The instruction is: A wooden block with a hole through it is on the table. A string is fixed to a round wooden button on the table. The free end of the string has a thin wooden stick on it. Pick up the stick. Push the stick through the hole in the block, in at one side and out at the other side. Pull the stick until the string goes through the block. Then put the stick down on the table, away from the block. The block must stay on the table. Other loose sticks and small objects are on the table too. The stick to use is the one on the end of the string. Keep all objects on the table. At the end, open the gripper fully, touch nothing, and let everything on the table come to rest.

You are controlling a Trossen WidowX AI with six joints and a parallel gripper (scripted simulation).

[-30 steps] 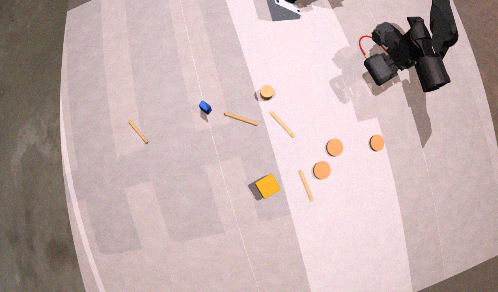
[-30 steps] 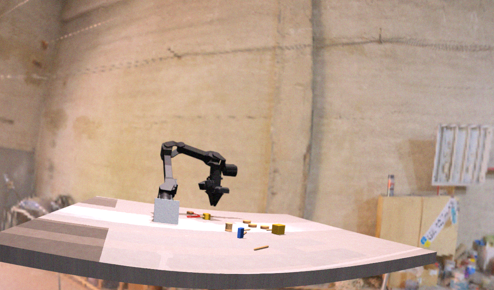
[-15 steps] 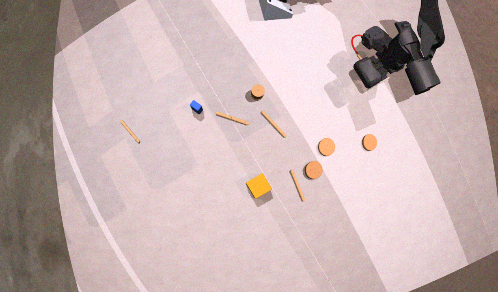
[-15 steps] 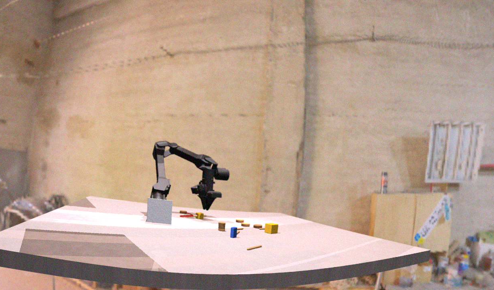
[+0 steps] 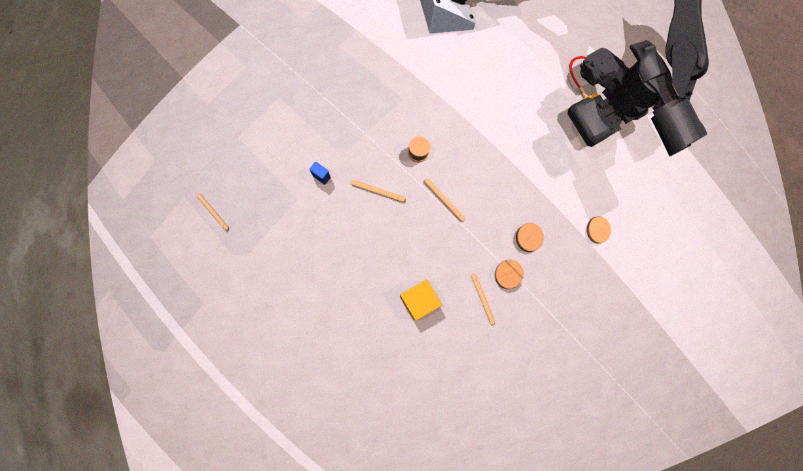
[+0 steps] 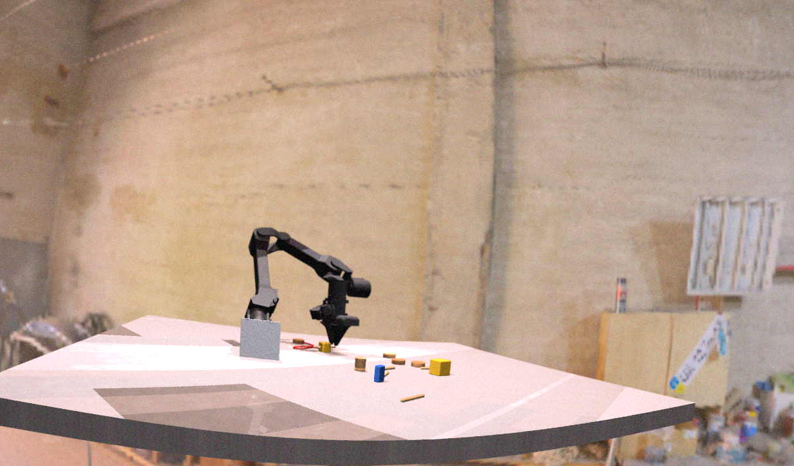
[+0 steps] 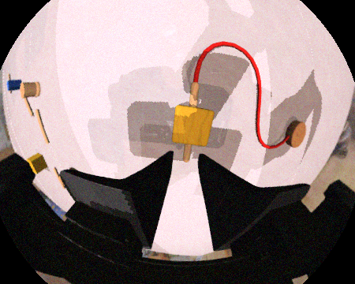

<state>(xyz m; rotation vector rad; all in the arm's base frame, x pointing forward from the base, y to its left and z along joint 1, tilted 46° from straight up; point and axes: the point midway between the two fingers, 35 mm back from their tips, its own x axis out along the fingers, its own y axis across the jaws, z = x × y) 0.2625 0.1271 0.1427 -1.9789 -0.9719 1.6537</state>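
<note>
Right now my gripper tip is 4 cm past the thin wooden stick, 1 cm to the left of it and 1 cm above it. Round my gripper tip: round wooden button: 15 cm to the left, 8 cm behind, 1 cm below; then blue block: 44 cm to the right, 1 cm behind; then short wooden cylinder: 30 cm to the right, 1 cm below, 1 cm behind.
</note>
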